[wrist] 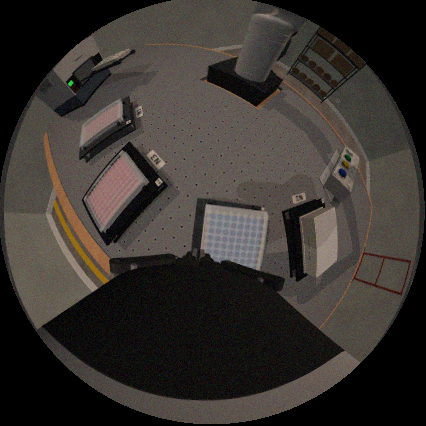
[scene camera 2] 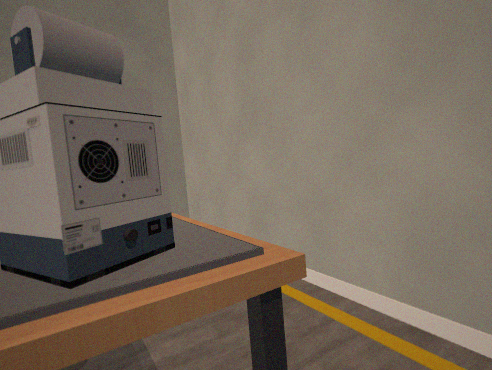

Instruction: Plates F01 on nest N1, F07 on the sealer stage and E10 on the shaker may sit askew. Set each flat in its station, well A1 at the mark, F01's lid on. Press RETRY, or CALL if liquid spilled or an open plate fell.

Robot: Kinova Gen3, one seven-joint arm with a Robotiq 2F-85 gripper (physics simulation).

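Observation:
In the wrist view my gripper (wrist: 197,255) is shut and empty, high above the perforated deck (wrist: 222,142). Just beyond the fingers a plate with blue wells (wrist: 234,234) sits on a dark stage, shifted toward its right side. A pink plate (wrist: 102,123) rests on nest N1 at the upper left. Another pink plate (wrist: 115,190) lies on nest N3. A white lid-like piece (wrist: 319,238) lies skewed over nest N2 (wrist: 291,234). A thin grey plate (wrist: 113,59) sits at the sealer (wrist: 79,89), which shows a green light. The gripper is not in the scene camera view.
A button box (wrist: 344,169) with green, yellow and blue buttons stands right of N2. The robot base (wrist: 258,47) rises at the back. A shelf rack (wrist: 305,51) and a red floor rectangle (wrist: 380,272) lie beyond. The scene camera shows a machine's back (scene camera 2: 98,179) on the table (scene camera 2: 159,294).

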